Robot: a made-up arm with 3 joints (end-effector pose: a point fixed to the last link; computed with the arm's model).
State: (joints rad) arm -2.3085 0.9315 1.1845
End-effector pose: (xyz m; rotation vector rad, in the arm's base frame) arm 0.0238 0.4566 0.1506 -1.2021 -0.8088 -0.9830
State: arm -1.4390 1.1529 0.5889
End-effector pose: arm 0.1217 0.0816 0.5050 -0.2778 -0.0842 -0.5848
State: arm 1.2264 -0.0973 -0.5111
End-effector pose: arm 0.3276 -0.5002 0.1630 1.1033 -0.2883 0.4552
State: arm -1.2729 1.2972 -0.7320
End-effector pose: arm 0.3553 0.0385 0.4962 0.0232 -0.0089 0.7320
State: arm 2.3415 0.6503 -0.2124
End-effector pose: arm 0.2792 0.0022 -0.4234 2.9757 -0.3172 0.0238
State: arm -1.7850 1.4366 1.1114
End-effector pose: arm 0.0334 0.1651 0.4459 -0.3116 -0.1935 -1.0997
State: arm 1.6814 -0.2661 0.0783
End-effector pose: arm 0.2240 -0.5119 -0.0576 1.4145 0.0554 -0.0648
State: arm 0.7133 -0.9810 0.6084
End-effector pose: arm 0.1179 -0.1325 0.5451 -0.2594 -0.0814 -0.6047
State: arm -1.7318 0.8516 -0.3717
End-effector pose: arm 0.3063 0.3388 0.3952 -0.8698 0.1635 0.3473
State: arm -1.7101 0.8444 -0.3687
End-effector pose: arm 0.3059 0.3338 0.4012 -0.8556 0.1595 0.3453
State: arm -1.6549 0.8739 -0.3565
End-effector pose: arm 0.3039 0.3035 0.4258 -0.7725 0.1392 0.3381
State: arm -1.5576 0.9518 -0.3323
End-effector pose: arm 0.2999 0.2359 0.4656 -0.6001 0.1006 0.3220
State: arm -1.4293 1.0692 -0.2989
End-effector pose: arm 0.2943 0.1333 0.4992 -0.3574 0.0538 0.2957
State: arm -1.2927 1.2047 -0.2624
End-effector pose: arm 0.2880 0.0161 0.5052 -0.0875 0.0115 0.2622
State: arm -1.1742 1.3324 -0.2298
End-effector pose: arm 0.2823 -0.0856 0.4830 0.1575 -0.0182 0.2293
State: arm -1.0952 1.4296 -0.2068
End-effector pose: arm 0.2782 -0.1519 0.4518 0.3332 -0.0346 0.2049
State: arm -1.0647 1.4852 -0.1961
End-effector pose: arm 0.2763 -0.1811 0.4318 0.4191 -0.0412 0.1932
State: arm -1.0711 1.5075 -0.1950
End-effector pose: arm 0.2761 -0.1853 0.4267 0.4350 -0.0425 0.1919
